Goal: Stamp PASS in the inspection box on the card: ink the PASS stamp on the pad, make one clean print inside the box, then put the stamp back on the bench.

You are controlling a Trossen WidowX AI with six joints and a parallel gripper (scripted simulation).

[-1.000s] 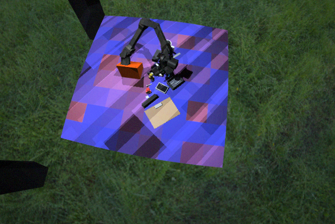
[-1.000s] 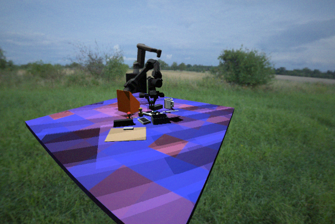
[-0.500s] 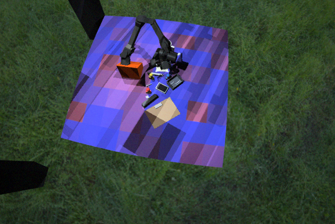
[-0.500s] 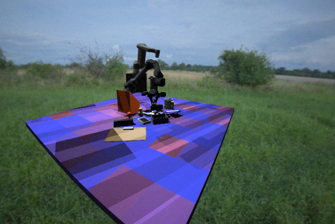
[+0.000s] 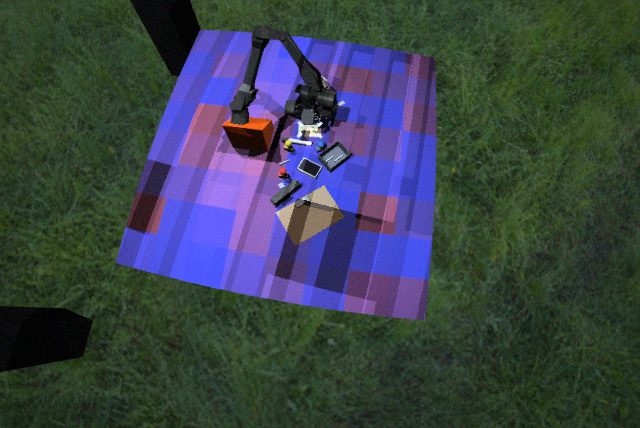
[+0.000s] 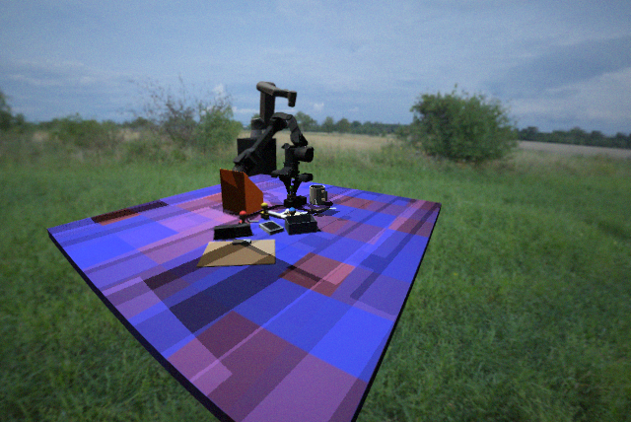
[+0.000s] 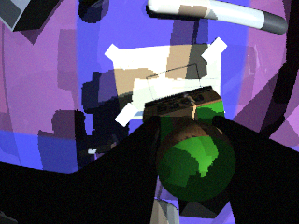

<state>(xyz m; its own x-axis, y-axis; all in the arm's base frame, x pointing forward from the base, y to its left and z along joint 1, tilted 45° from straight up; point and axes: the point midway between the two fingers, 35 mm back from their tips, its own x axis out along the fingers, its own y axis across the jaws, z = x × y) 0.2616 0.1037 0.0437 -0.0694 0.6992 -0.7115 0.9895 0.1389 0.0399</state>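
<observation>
My gripper tip is 90 mm above the white card and 10 mm to the right of it. Round my gripper tip: blue-knob stamp (80 mm to the right, 70 mm below, 70 mm ahead); then green-knob stamp (right at my gripper tip); then yellow-knob stamp (110 mm to the right, 70 mm below, 60 mm behind).
</observation>
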